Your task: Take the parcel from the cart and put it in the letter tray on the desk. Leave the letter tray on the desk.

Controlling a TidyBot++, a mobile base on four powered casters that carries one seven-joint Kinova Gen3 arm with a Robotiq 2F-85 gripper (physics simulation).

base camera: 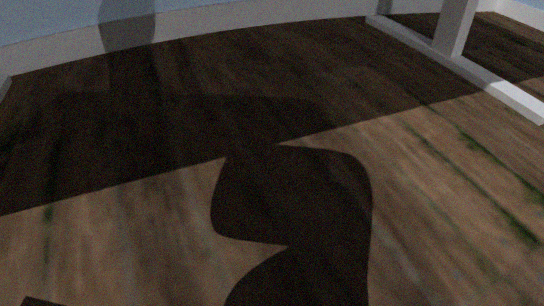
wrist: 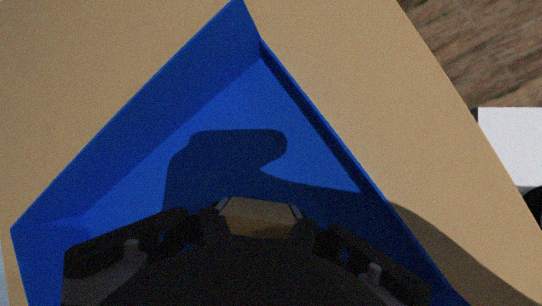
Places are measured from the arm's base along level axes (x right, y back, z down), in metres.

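Where they show: gripper, fingertip midpoint: [wrist: 258,211].
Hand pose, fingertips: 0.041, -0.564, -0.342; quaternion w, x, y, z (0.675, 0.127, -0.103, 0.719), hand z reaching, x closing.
Note:
Things, the pixels of their top centre, and the offset from my fingertips, as dx, dy, dz. "spot": a spot on its surface instead. Level surfaces: height alone.
- brown parcel, surface spot: [wrist: 261,216] spot: +0.010, +0.016, -0.042
- blue letter tray, middle of its top: [wrist: 145,271] -0.044, -0.071, -0.051
- tan desk top, its level: dz +0.019
- wooden floor, its level: dz +0.739
In the wrist view a brown parcel [wrist: 261,216] is held between the two fingertips of my gripper [wrist: 258,211], which is shut on it. Parcel and fingers are over the inside of the blue letter tray [wrist: 225,100]. The tray lies on the tan desk top [wrist: 360,65], with one corner pointing to the top of the view. The shadow of the arm falls on the tray's floor and right wall. The gripper's body hides the near part of the tray, and the gap between parcel and tray floor is hard to tell. The cart is not recognisable in either view.
The desk's edge runs down the right of the wrist view, with wooden floor [wrist: 490,55] and part of the white robot base [wrist: 510,145] beyond. In the base camera view a white leg frame [base camera: 452,30] stands at the upper right, near a pale wall [base camera: 210,22].

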